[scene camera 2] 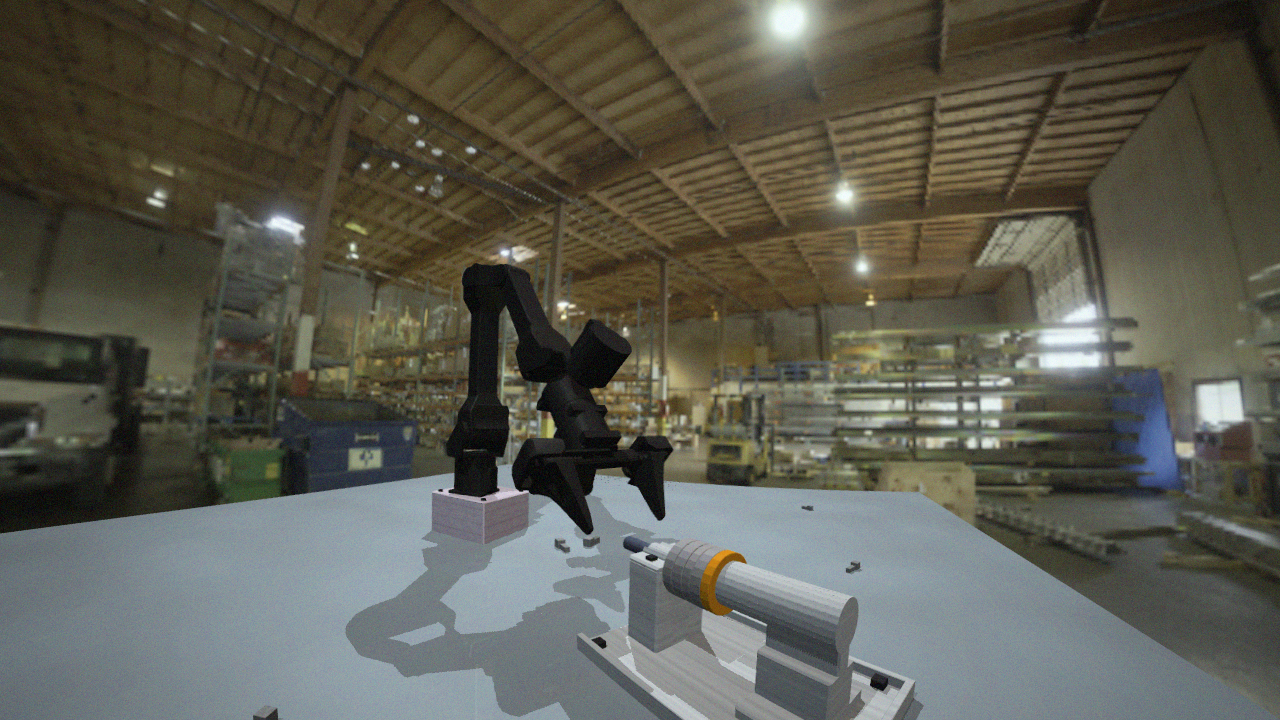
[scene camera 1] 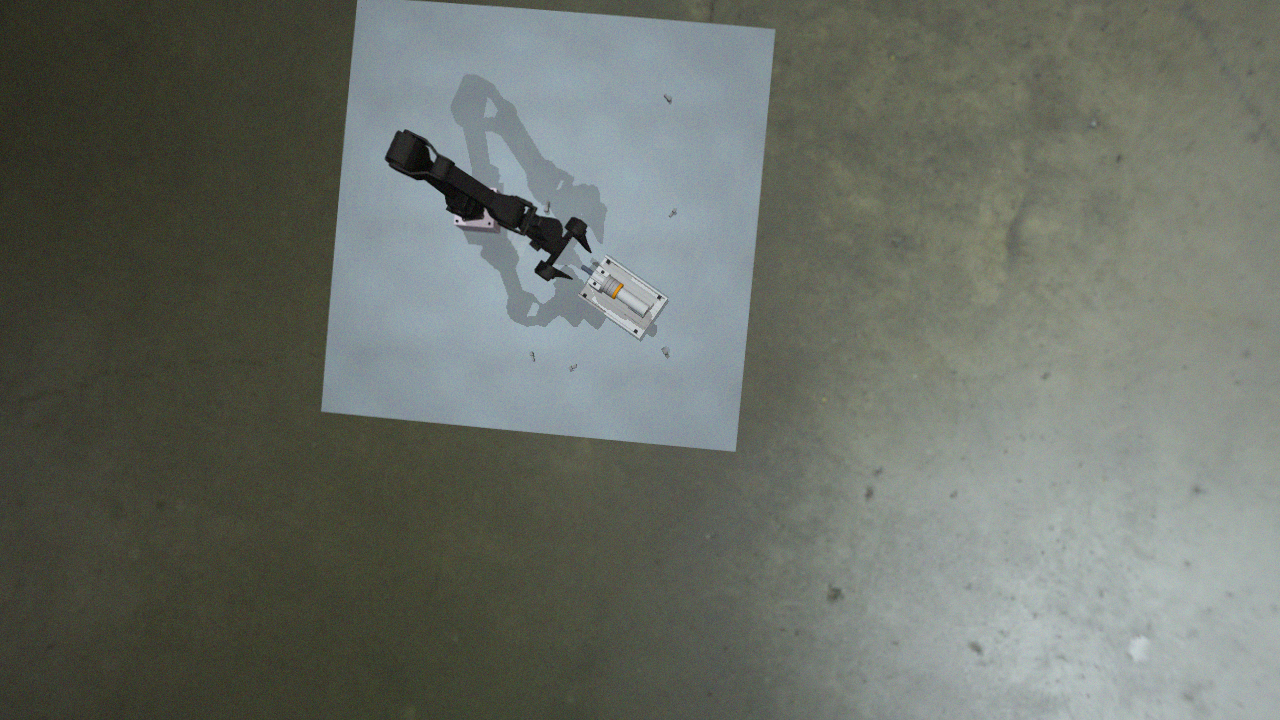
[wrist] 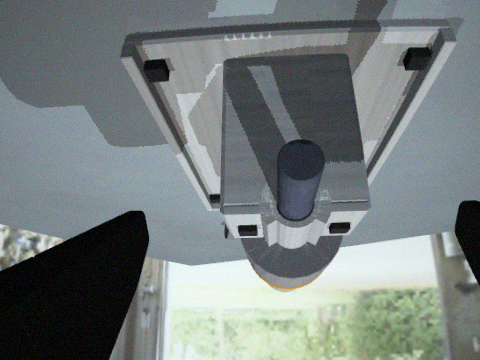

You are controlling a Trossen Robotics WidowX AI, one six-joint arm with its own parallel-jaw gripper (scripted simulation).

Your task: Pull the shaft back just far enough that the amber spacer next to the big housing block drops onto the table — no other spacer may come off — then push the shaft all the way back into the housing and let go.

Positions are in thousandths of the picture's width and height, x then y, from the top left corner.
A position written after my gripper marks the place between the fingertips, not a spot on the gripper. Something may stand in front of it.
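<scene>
My gripper (scene camera 2: 491, 730) is open and holds nothing. I see my gripper in scene camera 1 (scene camera 1: 454, 369) too, and also in the wrist view (wrist: 628, 615). As for the things, I see a housing block (scene camera 1: 497, 423), an amber spacer (scene camera 2: 554, 831) and a blue-grey shaft (wrist: 626, 457).
</scene>
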